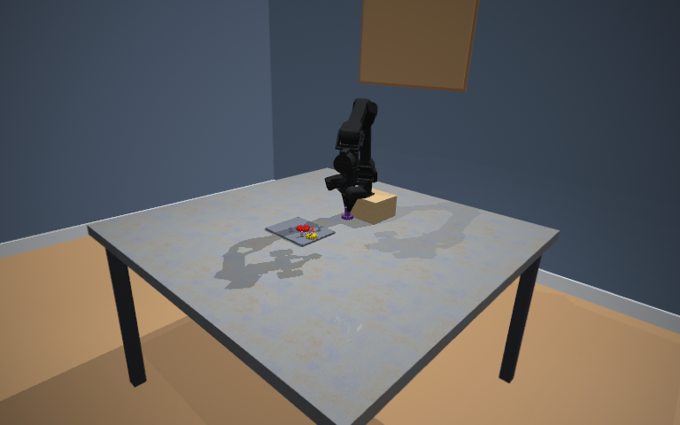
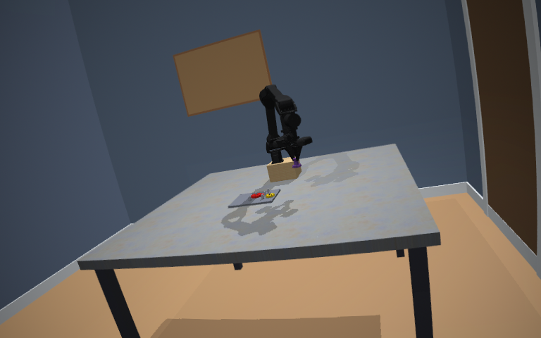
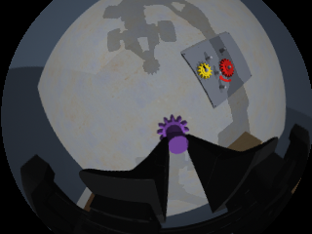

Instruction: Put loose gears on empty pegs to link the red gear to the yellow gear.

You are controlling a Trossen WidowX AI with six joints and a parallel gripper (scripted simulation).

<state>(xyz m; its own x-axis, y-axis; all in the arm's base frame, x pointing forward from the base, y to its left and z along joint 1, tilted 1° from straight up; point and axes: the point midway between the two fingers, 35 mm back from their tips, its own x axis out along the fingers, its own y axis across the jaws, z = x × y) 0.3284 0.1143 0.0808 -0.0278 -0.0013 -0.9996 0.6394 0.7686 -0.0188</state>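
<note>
Now: gripper tip 14 cm to the left of the yellow gear, 13 cm above it and 1 cm short of it. The rest, counted from my gripper tip: red gear (21 cm to the right, 13 cm below, 3 cm behind); purple gear (1 cm below).
</note>
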